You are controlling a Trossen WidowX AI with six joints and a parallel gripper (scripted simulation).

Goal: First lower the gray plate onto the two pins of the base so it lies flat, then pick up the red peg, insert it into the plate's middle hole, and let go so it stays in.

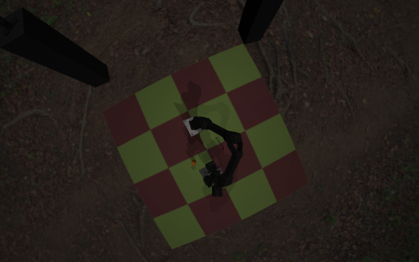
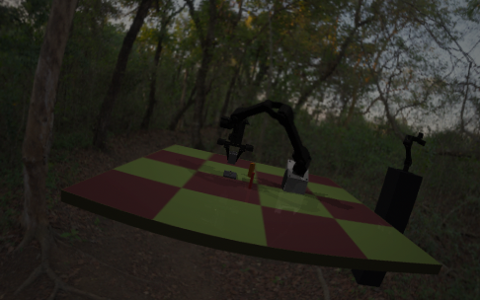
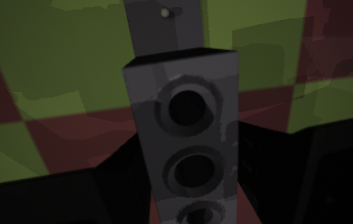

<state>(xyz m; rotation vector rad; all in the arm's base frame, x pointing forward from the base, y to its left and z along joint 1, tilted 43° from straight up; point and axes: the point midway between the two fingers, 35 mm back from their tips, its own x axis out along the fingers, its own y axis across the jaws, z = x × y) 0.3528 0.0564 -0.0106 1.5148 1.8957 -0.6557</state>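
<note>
The gray slab is 80 mm below my gripper tip and 50 mm to the right of it. Round my gripper tip: red peg (130 mm behind, 110 mm to the left, 50 mm below); orange peg (130 mm to the right, 100 mm behind, 50 mm below); gray plate (30 mm above).
</note>
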